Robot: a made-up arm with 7 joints. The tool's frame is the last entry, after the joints. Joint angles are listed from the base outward.
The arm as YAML. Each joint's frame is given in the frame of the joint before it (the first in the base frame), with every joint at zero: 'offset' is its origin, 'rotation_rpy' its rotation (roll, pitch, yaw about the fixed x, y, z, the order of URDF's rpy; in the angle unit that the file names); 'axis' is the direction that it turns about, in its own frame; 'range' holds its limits. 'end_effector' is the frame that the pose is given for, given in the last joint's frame.
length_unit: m
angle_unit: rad
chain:
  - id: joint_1
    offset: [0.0, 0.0, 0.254]
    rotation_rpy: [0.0, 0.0, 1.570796]
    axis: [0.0, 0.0, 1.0]
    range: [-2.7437, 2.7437]
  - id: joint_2
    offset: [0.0, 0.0, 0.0]
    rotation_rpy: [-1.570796, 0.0, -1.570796]
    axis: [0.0, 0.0, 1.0]
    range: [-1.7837, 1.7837]
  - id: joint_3
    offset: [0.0, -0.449, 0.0]
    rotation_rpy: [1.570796, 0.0, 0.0]
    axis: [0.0, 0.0, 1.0]
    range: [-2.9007, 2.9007]
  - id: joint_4
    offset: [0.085, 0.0, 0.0]
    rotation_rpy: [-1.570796, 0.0, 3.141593]
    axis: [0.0, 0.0, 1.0]
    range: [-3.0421, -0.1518]
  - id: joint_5
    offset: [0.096, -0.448, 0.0]
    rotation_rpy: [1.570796, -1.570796, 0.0]
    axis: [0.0, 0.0, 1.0]
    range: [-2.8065, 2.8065]
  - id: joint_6
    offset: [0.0, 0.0, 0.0]
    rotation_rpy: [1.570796, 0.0, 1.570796]
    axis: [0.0, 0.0, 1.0]
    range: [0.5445, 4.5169]
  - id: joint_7
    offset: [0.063, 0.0, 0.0]
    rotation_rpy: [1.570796, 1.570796, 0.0]
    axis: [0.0, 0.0, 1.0]
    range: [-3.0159, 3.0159]
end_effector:
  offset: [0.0, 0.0, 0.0]
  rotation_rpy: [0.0, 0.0, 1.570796]
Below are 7 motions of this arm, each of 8 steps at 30 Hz.
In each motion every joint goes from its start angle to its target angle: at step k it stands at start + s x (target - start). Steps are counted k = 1, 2, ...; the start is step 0. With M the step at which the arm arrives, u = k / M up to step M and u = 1 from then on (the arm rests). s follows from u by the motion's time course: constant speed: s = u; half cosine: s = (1 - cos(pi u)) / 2; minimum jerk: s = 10 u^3 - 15 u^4 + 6 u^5.
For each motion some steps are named. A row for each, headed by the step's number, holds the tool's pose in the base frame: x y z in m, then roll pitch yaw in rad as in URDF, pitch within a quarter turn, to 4 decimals.
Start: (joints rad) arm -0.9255 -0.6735 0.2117 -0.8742 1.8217 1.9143 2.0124
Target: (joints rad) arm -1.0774 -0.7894 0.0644 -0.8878 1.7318 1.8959 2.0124
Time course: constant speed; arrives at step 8
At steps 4, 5, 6, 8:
4: -0.1046 0.2330 1.1596 -1.2427 0.5919 -0.5645
5: -0.1129 0.2413 1.1564 -1.2406 0.5751 -0.6068
6: -0.1209 0.2500 1.1529 -1.2377 0.5584 -0.6485
8: -0.1362 0.2686 1.1452 -1.2291 0.5255 -0.7303

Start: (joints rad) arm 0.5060 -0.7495 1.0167 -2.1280 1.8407 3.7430 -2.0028
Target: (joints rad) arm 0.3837 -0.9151 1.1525 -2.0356 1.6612 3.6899 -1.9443
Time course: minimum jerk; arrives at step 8
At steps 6, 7, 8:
6: -0.2630 0.3532 0.6658 1.1640 -0.5525 2.6808
7: -0.2716 0.3555 0.6633 1.1503 -0.5258 2.6954
8: -0.2732 0.3560 0.6628 1.1480 -0.5208 2.6980

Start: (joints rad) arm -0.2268 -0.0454 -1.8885 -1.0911 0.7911 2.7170 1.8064
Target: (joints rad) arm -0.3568 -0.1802 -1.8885 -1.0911 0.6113 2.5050 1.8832
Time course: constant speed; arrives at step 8
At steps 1, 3, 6, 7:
1: -0.3167 -0.3430 1.0313 -1.3280 0.9662 3.0842
3: -0.3519 -0.3290 1.0253 -1.4191 0.9857 2.9938
6: -0.4031 -0.3046 1.0144 -1.5679 1.0116 2.8450
7: -0.4197 -0.2956 1.0103 -1.6209 1.0190 2.7917

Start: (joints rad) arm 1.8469 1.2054 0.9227 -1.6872 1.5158 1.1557 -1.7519
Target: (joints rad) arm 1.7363 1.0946 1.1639 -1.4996 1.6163 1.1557 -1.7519
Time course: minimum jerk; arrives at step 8
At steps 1, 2, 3, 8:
1: -0.6308 0.4199 0.1121 -0.2046 -0.3819 1.7872
2: -0.6344 0.4295 0.1309 -0.1763 -0.3925 1.7570
3: -0.6398 0.4477 0.1688 -0.1189 -0.4105 1.6970
8: -0.6383 0.5140 0.3366 0.1397 -0.4434 1.4427

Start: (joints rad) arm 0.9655 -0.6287 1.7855 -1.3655 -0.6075 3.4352 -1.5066
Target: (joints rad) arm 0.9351 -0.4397 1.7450 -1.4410 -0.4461 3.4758 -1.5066
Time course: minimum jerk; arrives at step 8
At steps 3, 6, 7, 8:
3: -0.6519 -0.1207 0.7473 1.2075 1.0654 -1.9567
6: -0.6152 -0.0348 0.7916 1.1967 0.8540 -2.0030
7: -0.6094 -0.0225 0.7969 1.1956 0.8241 -2.0092
8: -0.6084 -0.0202 0.7978 1.1954 0.8186 -2.0103

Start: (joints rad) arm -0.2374 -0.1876 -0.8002 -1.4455 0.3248 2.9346 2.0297
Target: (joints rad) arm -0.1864 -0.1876 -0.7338 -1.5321 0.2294 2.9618 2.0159
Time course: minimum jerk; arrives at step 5
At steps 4, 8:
4: 0.1897 -0.4150 0.9405 -1.5535 0.8024 -2.4358
8: 0.1936 -0.4137 0.9388 -1.5585 0.7959 -2.4335

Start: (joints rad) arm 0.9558 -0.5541 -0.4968 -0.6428 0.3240 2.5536 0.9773
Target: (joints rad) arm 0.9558 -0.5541 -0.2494 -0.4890 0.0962 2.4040 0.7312
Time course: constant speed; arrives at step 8
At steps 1, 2, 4, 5, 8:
1: -0.0728 -0.3206 1.1558 -0.6827 -0.1310 -1.2037
2: -0.0851 -0.3177 1.1573 -0.6731 -0.1728 -1.2299
4: -0.1096 -0.3133 1.1589 -0.6483 -0.2515 -1.2854
5: -0.1216 -0.3118 1.1590 -0.6332 -0.2883 -1.3150
8: -0.1566 -0.3104 1.1569 -0.5785 -0.3876 -1.4106

